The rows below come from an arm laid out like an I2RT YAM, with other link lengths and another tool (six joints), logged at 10 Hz.
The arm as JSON. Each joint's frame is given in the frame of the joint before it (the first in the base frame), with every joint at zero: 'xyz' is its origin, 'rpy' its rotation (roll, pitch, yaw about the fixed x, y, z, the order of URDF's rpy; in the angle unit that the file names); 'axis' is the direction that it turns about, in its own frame. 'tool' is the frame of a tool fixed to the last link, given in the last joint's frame.
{
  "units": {
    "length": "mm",
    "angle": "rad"
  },
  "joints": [
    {
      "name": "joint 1",
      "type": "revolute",
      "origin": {
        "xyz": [
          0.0,
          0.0,
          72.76
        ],
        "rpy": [
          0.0,
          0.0,
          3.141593
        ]
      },
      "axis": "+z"
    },
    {
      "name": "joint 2",
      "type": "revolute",
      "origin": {
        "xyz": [
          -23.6,
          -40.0,
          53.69
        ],
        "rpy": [
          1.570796,
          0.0,
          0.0
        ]
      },
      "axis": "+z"
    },
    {
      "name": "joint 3",
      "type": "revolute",
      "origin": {
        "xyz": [
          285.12,
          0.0,
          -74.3
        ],
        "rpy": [
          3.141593,
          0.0,
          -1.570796
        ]
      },
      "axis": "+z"
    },
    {
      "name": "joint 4",
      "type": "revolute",
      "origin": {
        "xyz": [
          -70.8,
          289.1,
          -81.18
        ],
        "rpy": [
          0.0,
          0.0,
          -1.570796
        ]
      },
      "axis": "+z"
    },
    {
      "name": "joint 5",
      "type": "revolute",
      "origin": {
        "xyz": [
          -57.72,
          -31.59,
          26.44
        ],
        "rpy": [
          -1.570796,
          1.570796,
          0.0
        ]
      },
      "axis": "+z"
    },
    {
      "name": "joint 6",
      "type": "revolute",
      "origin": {
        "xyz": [
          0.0,
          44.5,
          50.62
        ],
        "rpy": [
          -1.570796,
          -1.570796,
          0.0
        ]
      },
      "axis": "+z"
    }
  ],
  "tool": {
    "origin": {
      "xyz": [
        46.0,
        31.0,
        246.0
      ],
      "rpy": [
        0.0,
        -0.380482,
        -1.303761
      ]
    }
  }
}
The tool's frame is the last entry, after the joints.
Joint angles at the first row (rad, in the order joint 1, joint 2, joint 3, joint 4, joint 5, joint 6):
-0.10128, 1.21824, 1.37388, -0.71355, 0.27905, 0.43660
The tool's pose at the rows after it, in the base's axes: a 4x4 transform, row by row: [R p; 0 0 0 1], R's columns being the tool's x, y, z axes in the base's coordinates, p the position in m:
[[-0.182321, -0.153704, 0.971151, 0.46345], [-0.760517, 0.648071, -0.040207, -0.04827], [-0.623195, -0.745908, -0.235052, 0.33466], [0, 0, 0, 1]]
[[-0.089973, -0.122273, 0.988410, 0.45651], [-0.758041, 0.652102, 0.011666, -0.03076], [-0.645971, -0.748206, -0.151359, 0.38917], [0, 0, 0, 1]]
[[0.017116, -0.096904, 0.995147, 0.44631], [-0.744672, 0.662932, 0.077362, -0.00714], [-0.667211, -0.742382, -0.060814, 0.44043], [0, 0, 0, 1]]
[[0.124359, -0.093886, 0.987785, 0.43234], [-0.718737, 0.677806, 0.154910, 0.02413], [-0.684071, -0.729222, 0.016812, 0.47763], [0, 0, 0, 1]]
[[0.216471, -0.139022, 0.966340, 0.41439], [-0.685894, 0.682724, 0.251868, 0.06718], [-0.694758, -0.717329, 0.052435, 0.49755], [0, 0, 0, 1]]
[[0.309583, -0.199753, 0.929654, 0.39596], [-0.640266, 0.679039, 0.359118, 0.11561], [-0.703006, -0.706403, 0.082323, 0.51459], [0, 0, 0, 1]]
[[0.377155, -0.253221, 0.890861, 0.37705], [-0.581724, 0.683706, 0.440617, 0.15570], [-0.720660, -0.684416, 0.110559, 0.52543], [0, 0, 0, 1]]
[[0.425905, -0.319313, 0.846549, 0.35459], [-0.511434, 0.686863, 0.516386, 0.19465], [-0.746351, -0.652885, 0.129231, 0.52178], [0, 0, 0, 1]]
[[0.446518, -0.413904, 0.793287, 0.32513], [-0.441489, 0.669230, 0.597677, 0.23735], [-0.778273, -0.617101, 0.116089, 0.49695], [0, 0, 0, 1]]
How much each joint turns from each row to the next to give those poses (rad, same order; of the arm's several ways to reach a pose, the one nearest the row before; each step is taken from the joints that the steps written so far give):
0.00038, -0.02592, 0.09845, -0.04731, -0.04272, 0.00038
0.00268, -0.01681, 0.11097, -0.04424, -0.05264, 0.00077
0.00798, -0.01755, 0.09615, -0.02786, -0.06335, 0.01105
0.03092, -0.02782, 0.05113, -0.00877, -0.05454, 0.02175
0.08853, -0.01719, 0.04003, -0.02707, -0.01637, 0.02022
0.12241, -0.00114, 0.04194, -0.01792, 0.00377, 0.02098
0.11521, -0.00839, 0.01188, -0.00042, 0.01565, 0.03662
0.12323, -0.03777, -0.05800, 0.02786, 0.02251, 0.04769
0.16099, -0.05531, -0.11445, 0.03357, 0.04846, 0.05531

